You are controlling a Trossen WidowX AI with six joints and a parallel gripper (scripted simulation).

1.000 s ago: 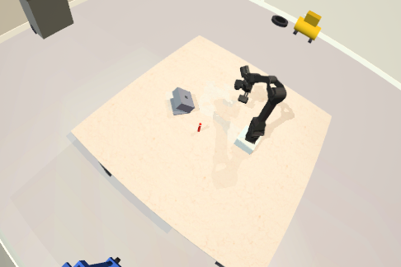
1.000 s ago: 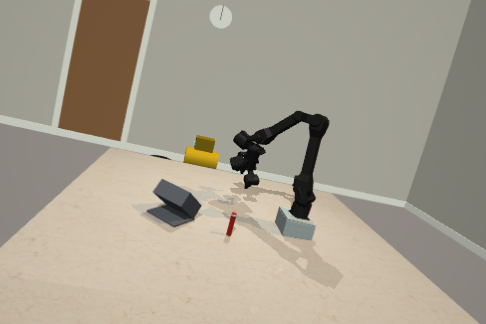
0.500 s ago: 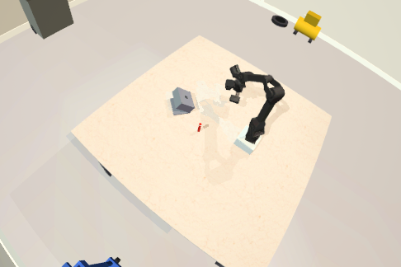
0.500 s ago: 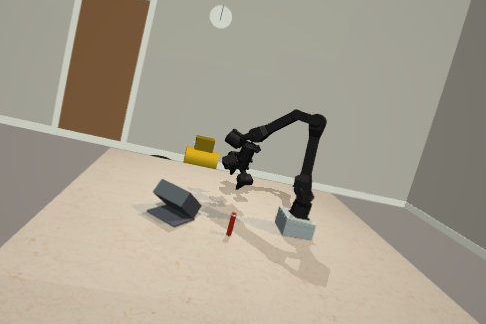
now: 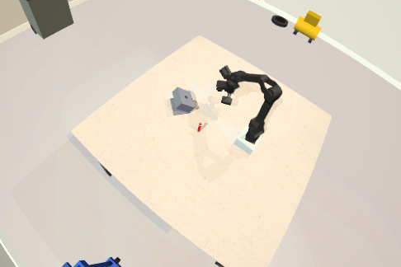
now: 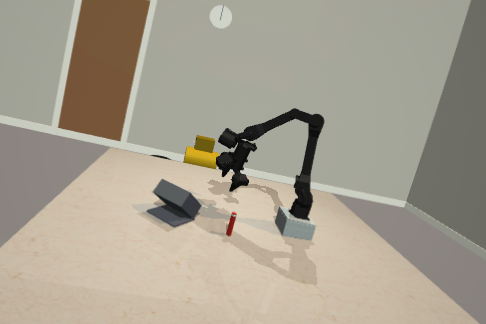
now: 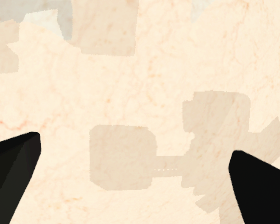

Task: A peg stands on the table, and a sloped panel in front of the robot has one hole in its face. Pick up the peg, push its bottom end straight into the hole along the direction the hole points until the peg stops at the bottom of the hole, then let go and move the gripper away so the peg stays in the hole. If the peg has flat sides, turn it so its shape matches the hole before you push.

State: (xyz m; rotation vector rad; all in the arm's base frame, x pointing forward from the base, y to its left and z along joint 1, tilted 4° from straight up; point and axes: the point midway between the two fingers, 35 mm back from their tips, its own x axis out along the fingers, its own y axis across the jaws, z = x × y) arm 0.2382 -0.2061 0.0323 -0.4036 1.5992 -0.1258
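My gripper tip is now 60 mm short of the red square peg, 290 mm to the right of it and 20 mm above it. Also, from my gripper tip: sloped grey panel (230 mm ahead, 170 mm to the left, 20 mm below).
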